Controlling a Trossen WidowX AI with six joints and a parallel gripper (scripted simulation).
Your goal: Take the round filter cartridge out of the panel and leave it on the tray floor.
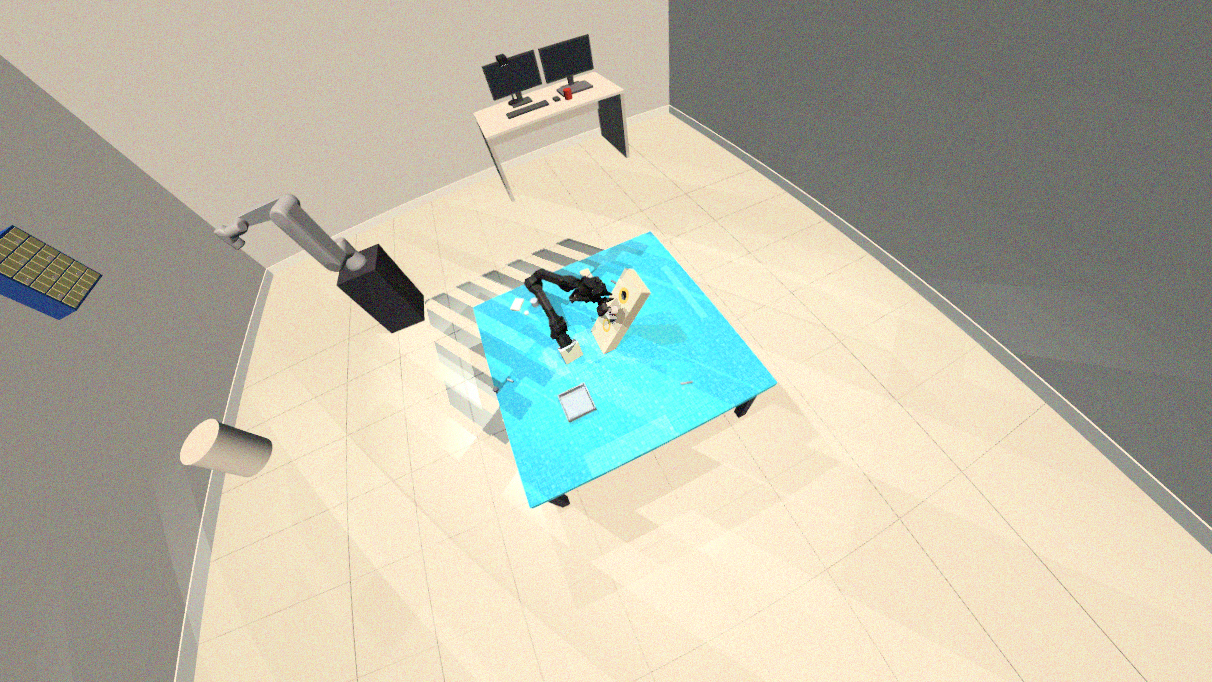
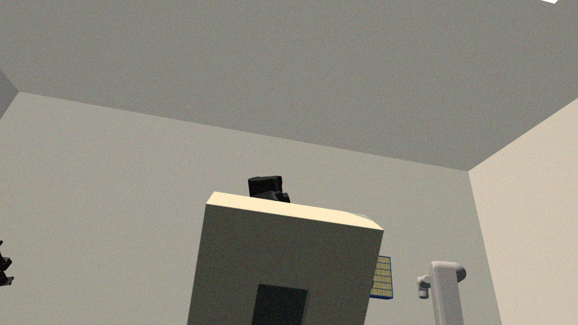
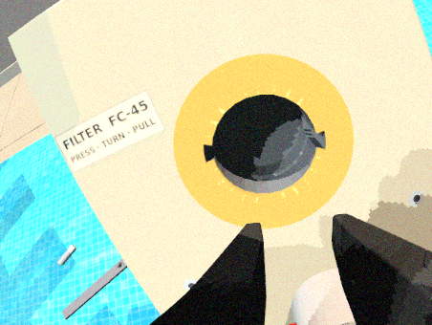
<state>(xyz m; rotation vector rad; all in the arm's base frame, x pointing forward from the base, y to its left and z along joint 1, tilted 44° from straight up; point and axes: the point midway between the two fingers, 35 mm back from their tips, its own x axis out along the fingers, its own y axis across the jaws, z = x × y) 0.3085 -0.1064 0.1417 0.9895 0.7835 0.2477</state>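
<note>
Now: gripper tip 9 cm above the white round filter cartridge and 2 cm past it. The rest, counted from my gripper tip: grey tray: 35 cm behind, 31 cm to the right, 30 cm below.
</note>
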